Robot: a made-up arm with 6 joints.
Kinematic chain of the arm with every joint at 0, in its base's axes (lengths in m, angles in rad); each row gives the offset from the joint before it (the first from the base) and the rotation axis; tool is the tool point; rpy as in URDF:
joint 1: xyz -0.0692 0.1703 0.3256 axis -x
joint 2: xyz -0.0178 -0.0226 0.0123 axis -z
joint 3: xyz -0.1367 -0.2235 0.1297 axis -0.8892 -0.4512 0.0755
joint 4: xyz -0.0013 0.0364 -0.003 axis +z
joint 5: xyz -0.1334 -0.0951 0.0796 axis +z
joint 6: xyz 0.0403 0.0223 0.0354 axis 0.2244 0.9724 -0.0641
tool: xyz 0.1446 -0.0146 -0.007 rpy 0 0 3.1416
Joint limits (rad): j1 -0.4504..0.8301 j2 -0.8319..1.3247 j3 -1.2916..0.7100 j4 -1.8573..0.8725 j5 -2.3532..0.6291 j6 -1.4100..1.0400
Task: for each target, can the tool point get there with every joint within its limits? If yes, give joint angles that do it. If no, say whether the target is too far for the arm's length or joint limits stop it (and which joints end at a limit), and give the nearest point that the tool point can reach.
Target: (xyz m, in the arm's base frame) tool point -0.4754 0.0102 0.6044
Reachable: yes | joints -0.1655 0.3836 0.0196 -1.4230 -0.6496 -0.3955
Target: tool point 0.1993 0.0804 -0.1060
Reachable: no: joint limits stop it (at a limit: joint 1, joint 2, joint 3, joint 4) | nearest point 0.1385 -0.0950 0.0894 | short by 0.270 m
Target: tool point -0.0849 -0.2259 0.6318
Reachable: yes | joints 0.0681 -0.1708 -0.8830 0.2346 0.1674 -0.9606
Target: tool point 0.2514 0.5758 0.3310
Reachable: no: joint limits stop it (at a limit: joint 2, joint 4, joint 5) | nearest point -0.0263 0.5367 0.3305 | short by 0.280 m
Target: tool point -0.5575 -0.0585 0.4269
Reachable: yes | joints 0.2829 0.8528 -0.7534 0.5925 -1.7788 0.0899
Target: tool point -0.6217 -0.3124 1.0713
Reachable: no: too far | nearest point -0.4370 -0.1511 0.8222 | short by 0.350 m
